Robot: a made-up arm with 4 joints.
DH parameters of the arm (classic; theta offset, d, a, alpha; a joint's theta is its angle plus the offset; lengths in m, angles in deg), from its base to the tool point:
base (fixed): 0 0.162 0 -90
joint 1: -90 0.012 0.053 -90
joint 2: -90 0.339 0.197 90
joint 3: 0 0.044 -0.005 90
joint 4: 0 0.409 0.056 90
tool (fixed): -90 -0.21 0 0
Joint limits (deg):
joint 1: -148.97..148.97
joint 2: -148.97..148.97
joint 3: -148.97..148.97
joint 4: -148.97..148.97
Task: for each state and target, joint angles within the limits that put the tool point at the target. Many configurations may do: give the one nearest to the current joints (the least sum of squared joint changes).
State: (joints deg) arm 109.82 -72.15 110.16 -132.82
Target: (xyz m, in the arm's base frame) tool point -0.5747 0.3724 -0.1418
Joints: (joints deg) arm 109.59 -68.40 97.81 -140.56
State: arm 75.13 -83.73 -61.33 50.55
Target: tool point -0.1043 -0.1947 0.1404
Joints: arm 66.25 -53.31 -23.82 22.07
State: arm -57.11 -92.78 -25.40 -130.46
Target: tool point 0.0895 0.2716 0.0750
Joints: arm -81.85 -61.66 -2.75 -141.64
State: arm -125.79 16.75 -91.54 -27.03
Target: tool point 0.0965 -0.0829 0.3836
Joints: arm -123.36 22.31 -81.18 -29.08
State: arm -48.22 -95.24 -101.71 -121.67
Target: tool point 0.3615 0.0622 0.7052
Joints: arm -36.22 -68.66 -148.97 -119.90
